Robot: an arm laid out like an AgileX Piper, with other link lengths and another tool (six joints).
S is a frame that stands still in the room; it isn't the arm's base.
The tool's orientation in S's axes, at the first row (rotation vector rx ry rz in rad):
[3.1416, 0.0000, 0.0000]
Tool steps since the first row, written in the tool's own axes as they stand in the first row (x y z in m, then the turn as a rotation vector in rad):
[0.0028, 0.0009, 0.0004, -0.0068, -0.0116, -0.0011]
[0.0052, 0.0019, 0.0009, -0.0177, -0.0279, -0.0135]
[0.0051, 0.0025, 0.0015, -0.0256, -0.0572, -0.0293]
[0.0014, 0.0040, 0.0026, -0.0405, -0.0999, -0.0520]
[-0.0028, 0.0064, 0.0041, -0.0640, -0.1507, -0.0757]
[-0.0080, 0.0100, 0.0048, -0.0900, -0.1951, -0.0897]
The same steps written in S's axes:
[0.0028, -0.0009, -0.0004, -0.0068, 0.0116, 0.0011]
[0.0052, -0.0019, -0.0009, -0.0177, 0.0279, 0.0135]
[0.0051, -0.0025, -0.0015, -0.0256, 0.0572, 0.0293]
[0.0014, -0.0040, -0.0026, -0.0405, 0.0999, 0.0520]
[-0.0028, -0.0064, -0.0041, -0.0640, 0.1507, 0.0757]
[-0.0080, -0.0100, -0.0048, -0.0900, 0.1951, 0.0897]

